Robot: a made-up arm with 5 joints.
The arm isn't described. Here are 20 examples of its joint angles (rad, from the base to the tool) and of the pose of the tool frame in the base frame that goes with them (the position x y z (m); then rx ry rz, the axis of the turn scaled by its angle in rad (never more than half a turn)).
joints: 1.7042 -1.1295 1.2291 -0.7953 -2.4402
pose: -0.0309 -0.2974 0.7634 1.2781 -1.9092 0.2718
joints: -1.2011 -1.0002 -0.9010 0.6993 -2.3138
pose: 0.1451 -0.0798 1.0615 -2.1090 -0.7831 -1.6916
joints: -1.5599 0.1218 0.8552 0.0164 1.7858
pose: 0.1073 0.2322 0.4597 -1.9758 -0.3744 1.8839
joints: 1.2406 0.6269 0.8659 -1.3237 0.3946
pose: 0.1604 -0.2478 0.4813 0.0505 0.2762 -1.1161
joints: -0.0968 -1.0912 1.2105 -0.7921 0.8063
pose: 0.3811 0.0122 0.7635 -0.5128 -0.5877 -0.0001
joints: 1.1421 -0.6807 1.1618 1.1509 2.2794
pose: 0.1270 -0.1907 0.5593 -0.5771 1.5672 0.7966
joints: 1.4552 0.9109 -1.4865 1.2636 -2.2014
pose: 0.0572 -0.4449 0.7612 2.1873 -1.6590 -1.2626
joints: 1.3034 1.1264 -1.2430 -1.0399 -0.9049
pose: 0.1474 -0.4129 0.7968 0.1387 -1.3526 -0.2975
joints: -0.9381 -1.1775 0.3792 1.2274 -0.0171
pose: 0.2411 0.1723 0.8841 0.0647 0.5871 0.9678
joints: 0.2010 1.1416 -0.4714 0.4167 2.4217
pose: 0.4119 -0.1233 0.4194 -1.8041 0.9403 1.0342
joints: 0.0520 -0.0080 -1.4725 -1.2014 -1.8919
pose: 0.1097 -0.0910 1.0330 0.4000 -1.3850 2.5710
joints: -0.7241 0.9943 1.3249 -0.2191 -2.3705
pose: 0.0877 -0.1180 0.4443 1.0406 0.9018 -1.7526
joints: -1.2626 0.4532 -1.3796 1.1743 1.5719
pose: 0.2063 0.3224 0.8694 -1.3468 -0.5274 1.2677
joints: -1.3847 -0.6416 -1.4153 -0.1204 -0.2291
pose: 0.0780 -0.1718 1.0408 1.6432 -1.7188 1.3622
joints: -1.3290 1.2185 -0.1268 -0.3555 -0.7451
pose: 0.2088 0.3158 0.4149 0.4007 1.2024 0.9113
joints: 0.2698 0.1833 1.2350 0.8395 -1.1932
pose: 0.1654 -0.0952 0.4306 1.1686 1.6711 -1.6766
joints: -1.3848 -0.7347 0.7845 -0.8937 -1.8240
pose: 0.2153 0.2719 0.8232 2.2060 0.9254 1.7751
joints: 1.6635 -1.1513 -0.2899 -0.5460 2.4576
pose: 0.0415 -0.0304 1.0781 1.5108 -0.3106 1.8859
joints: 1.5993 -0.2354 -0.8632 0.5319 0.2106
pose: 0.0702 -0.2640 1.0412 -0.3740 -0.4053 -1.4362
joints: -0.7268 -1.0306 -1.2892 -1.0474 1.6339
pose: -0.1039 -0.2022 0.9387 0.9003 -1.9853 -1.6673
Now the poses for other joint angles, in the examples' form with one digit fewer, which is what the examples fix.
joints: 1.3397 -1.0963 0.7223 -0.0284 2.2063
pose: 0.125 -0.324 0.821 -1.721 1.196 -1.240
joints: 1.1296 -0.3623 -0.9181 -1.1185 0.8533
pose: 0.111 -0.072 1.065 -1.652 -1.851 -1.180
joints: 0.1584 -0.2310 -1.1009 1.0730 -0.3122
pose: 0.291 -0.072 1.050 0.543 -0.263 0.048
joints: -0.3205 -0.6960 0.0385 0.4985 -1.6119
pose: 0.393 0.014 0.938 1.891 0.134 0.506
